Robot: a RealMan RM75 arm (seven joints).
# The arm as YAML. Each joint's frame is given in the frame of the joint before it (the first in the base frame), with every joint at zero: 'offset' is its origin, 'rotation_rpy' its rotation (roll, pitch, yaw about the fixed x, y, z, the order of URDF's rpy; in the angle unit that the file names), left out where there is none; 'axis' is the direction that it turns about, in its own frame. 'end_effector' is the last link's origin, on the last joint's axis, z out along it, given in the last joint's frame.
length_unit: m
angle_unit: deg
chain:
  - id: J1
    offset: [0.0, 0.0, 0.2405]
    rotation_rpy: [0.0, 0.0, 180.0]
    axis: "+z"
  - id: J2
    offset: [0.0, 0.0, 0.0]
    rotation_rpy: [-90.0, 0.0, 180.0]
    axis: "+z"
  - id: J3
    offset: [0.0, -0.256, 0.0]
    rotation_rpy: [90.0, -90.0, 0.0]
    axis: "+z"
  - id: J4
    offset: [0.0, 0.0, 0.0]
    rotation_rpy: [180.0, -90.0, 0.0]
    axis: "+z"
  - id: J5
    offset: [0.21, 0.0, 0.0]
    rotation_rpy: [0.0, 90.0, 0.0]
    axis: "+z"
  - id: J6
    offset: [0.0, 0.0, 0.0]
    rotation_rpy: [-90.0, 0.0, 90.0]
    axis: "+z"
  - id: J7
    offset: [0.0, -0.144, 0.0]
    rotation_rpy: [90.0, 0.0, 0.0]
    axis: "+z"
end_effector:
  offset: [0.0, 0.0, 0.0]
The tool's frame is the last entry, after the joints.
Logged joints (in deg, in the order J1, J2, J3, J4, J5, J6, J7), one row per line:
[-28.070, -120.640, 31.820, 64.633, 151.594, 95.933, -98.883]
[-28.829, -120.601, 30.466, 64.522, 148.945, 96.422, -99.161]
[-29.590, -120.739, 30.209, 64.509, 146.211, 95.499, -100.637]
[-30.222, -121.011, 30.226, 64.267, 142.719, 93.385, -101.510]
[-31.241, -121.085, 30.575, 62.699, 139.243, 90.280, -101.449]
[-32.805, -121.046, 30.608, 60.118, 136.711, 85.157, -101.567]
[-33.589, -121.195, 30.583, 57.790, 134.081, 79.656, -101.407]
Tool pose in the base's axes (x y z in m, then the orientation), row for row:
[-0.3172, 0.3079, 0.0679, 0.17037, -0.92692, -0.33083, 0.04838]
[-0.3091, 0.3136, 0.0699, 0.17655, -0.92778, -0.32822, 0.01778]
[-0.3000, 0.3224, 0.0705, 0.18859, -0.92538, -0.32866, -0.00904]
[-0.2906, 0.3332, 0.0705, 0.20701, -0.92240, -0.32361, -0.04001]
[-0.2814, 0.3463, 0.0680, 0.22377, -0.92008, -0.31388, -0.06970]
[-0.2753, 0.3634, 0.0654, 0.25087, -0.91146, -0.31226, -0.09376]
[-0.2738, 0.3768, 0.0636, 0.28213, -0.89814, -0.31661, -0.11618]
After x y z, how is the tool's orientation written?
As a quaternion, w x y z.
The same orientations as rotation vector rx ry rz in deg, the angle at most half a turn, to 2 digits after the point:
[-150.87, -53.85, 7.87]
[-150.50, -53.24, 2.88]
[-149.13, -52.96, -1.46]
[-147.18, -51.64, -6.38]
[-145.51, -49.64, -11.02]
[-142.12, -48.69, -14.62]
[-137.83, -48.59, -17.83]

